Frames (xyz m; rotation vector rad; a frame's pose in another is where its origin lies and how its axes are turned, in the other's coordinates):
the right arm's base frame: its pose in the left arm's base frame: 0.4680 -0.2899 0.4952 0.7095 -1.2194 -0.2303
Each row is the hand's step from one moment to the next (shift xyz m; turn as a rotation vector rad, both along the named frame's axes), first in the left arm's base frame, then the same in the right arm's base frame.
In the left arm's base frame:
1: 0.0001 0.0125 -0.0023 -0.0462 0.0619 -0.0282
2: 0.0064 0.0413 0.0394 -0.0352 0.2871 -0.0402
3: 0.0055 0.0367 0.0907 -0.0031 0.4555 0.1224
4: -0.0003 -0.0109 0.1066 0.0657 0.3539 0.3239
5: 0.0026 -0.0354 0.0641 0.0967 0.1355 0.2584
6: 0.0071 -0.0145 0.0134 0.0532 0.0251 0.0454
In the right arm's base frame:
1: -0.0083 0.0082 -0.0051 -0.0706 0.0397 0.0145
2: 0.0112 0.0543 -0.0148 -0.1938 0.2026 -0.0816
3: 0.0531 0.0823 -0.0039 -0.1445 0.4242 -0.1472
4: 0.0883 0.0567 0.0217 0.0893 0.4551 -0.1393
5: 0.0692 0.0114 0.0213 0.1637 0.2415 -0.0967
6: 0.0205 -0.0044 0.0011 0.0408 0.0360 -0.0505

